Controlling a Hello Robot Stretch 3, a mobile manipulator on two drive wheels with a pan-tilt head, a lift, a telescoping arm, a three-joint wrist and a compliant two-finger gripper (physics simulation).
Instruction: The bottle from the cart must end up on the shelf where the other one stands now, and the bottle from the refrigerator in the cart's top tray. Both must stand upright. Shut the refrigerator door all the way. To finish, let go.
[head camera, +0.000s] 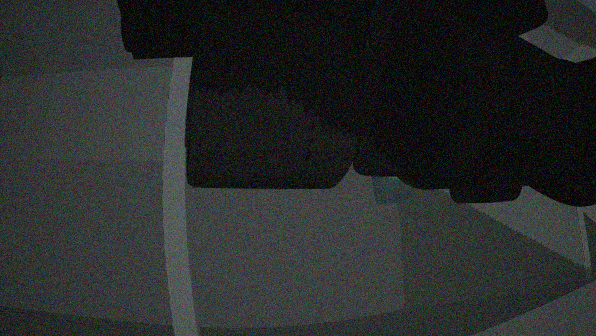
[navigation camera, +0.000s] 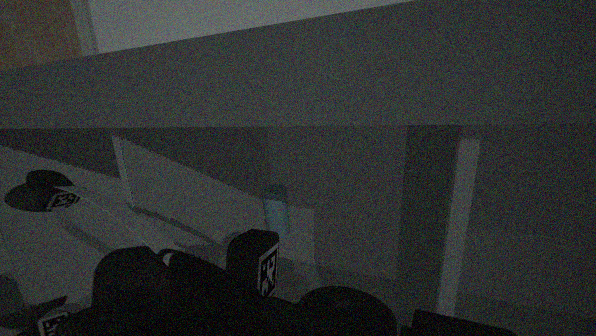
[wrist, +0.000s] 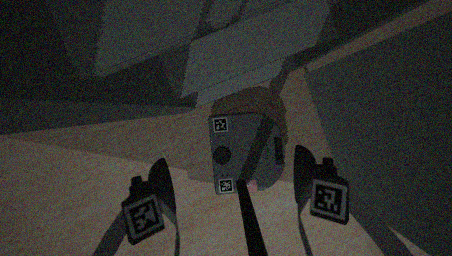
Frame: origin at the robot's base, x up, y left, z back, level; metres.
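Seen in the pictures: gripper, fingertip midpoint: (navigation camera: 28, 248) (wrist: 231, 170); robot's base, link origin: (wrist: 222, 149).
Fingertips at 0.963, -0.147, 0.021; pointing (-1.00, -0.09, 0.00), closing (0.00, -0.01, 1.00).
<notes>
Offsets run from my fingertips to a thing's top centre, as dx, dy, dz. "*": to the spot under its first point. Level surfaces: height alone.
A blue bottle with a dark top @(+0.039, -0.515, +0.034) (navigation camera: 277, 212) stands upright near the middle of the navigation view, against pale and grey surfaces. Its lower part is hidden behind the dark wrist. A small bluish patch @(* +0.024, -0.467, -0.023) (head camera: 391, 191) below the dark arm in the head view seems to be part of it. Whether this is the cart's bottle or the refrigerator's I cannot tell. My gripper (navigation camera: 24, 246) (wrist: 231, 170) is open, with no object between its fingers. It is to the left of the bottle in the navigation view. The cart and the refrigerator door cannot be clearly made out in the dim frames.
The robot's grey base (wrist: 247, 150) shows far below the fingers on the wooden floor @(dx -0.963) (wrist: 90, 175). A large grey panel (wrist: 385, 125) rises at the right. A pale upright strip @(* +0.348, -0.110, -0.034) (head camera: 175, 210) (navigation camera: 458, 225) stands near the arm. Pale slanted panels (wrist: 255, 45) lie beyond the fingers.
</notes>
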